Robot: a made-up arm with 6 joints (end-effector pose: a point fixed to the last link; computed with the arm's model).
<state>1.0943 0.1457 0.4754 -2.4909 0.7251 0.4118</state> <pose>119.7 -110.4 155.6 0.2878 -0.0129 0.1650 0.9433</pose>
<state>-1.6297 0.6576 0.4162 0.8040 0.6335 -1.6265</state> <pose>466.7 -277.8 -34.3 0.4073 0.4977 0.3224 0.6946</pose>
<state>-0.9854 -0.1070 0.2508 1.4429 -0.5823 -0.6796</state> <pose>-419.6 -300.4 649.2 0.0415 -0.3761 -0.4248 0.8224</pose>
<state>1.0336 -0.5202 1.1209 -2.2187 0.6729 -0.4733</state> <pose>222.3 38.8 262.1 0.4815 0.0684 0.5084 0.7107</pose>
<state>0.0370 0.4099 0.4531 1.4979 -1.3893 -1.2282</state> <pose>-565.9 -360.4 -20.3 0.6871 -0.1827 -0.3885 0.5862</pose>
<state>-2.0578 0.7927 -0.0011 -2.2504 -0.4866 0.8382</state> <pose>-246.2 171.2 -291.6 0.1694 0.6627 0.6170 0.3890</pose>
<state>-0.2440 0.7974 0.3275 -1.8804 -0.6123 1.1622</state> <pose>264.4 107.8 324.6 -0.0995 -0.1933 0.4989 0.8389</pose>
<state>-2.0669 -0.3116 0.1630 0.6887 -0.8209 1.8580</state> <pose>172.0 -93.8 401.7 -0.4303 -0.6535 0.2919 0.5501</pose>
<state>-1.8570 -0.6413 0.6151 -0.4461 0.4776 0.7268</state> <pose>150.2 -414.4 208.1 -0.1775 0.0554 -0.2924 0.9380</pose>
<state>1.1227 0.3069 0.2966 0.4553 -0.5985 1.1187</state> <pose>-569.8 -344.1 50.3 -0.1297 0.9022 0.3403 0.2311</pose>
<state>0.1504 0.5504 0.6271 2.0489 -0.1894 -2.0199</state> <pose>-311.3 -505.6 49.0 0.4993 -0.4472 0.1445 0.7279</pose>
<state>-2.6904 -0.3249 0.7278 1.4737 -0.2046 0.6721</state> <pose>159.4 -82.3 447.3 -0.4428 -0.3632 -0.0086 0.8197</pose>
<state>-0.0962 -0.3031 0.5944 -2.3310 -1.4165 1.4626</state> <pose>143.2 -144.5 337.2 -0.3277 -0.1443 0.3803 0.8527</pose>
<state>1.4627 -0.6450 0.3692 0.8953 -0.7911 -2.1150</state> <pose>-474.5 -129.8 -412.5 0.6807 -0.5314 -0.0278 0.5035</pose>
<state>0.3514 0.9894 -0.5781 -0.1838 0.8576 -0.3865</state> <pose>-404.1 376.0 786.9 -0.1668 -0.3014 0.7369 0.5817</pose>
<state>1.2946 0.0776 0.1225 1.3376 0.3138 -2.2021</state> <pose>-816.7 -284.4 31.8 -0.1159 -0.7030 0.0320 0.7009</pose>
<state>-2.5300 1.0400 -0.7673 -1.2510 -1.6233 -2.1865</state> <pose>232.1 449.8 -280.1 -0.7963 0.5955 0.0656 0.0831</pose>
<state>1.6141 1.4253 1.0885 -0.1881 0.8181 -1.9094</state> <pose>-475.3 359.9 642.5 -0.5588 0.0233 0.6997 0.4445</pose>
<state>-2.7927 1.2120 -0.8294 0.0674 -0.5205 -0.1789</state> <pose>334.6 42.6 -391.3 0.3240 0.5091 0.1884 0.7748</pose>
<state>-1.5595 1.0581 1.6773 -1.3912 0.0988 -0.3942</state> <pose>-452.7 368.1 -188.5 -0.6496 -0.7551 -0.0821 0.0336</pose>
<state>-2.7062 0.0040 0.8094 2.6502 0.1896 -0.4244</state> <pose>-85.1 -70.3 607.4 -0.2637 -0.3306 -0.0683 0.9036</pose>
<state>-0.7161 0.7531 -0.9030 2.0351 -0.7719 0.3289</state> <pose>-35.4 -404.0 225.0 0.5814 -0.7418 -0.1718 0.2867</pose>
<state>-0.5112 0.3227 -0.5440 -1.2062 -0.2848 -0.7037</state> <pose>448.6 126.4 426.5 -0.5155 0.4348 0.0053 0.7384</pose>
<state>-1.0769 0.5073 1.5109 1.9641 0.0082 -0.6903</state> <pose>-649.3 -219.0 364.6 0.1483 -0.3101 -0.7073 0.6177</pose>
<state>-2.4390 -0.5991 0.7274 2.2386 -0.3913 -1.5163</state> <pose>-35.0 0.0 678.1 -0.2609 0.0790 -0.3049 0.9125</pose>
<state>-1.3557 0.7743 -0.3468 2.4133 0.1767 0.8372</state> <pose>-37.1 -347.6 52.6 -0.4094 0.8374 0.3618 0.0147</pose>
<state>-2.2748 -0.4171 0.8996 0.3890 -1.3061 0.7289</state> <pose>342.9 -0.2 403.4 -0.8765 0.0837 -0.0609 0.4702</pose>
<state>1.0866 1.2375 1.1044 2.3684 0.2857 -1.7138</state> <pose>-20.1 -461.4 13.5 0.5083 -0.7165 0.3421 0.3336</pose>
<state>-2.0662 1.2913 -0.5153 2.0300 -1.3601 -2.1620</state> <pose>-303.8 -266.7 -220.9 0.7500 0.5985 -0.1063 0.2606</pose>
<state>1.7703 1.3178 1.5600 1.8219 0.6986 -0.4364</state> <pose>2.1 -505.3 191.2 -0.5469 0.7517 -0.3224 0.1789</pose>
